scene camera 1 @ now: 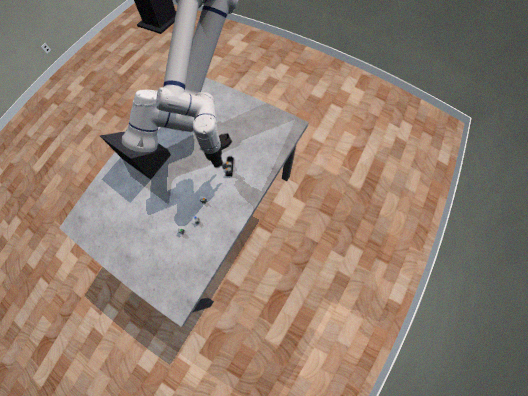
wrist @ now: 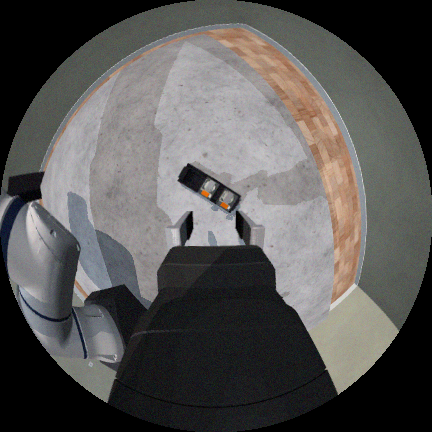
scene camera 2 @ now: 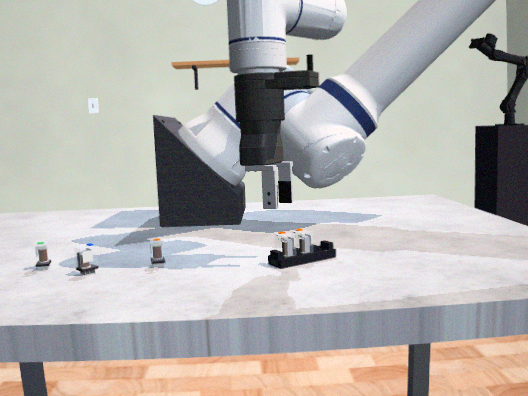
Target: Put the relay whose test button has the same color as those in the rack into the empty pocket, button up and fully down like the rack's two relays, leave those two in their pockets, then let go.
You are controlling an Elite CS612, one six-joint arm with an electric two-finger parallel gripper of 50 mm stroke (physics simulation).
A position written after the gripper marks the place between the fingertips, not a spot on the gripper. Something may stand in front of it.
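The gripper (scene camera 2: 278,205) appears in the scene, and the wrist view has the gripper (wrist: 213,219) as well. A black rack (scene camera 2: 325,250) is there too, with the wrist view also giving the rack (wrist: 192,177).
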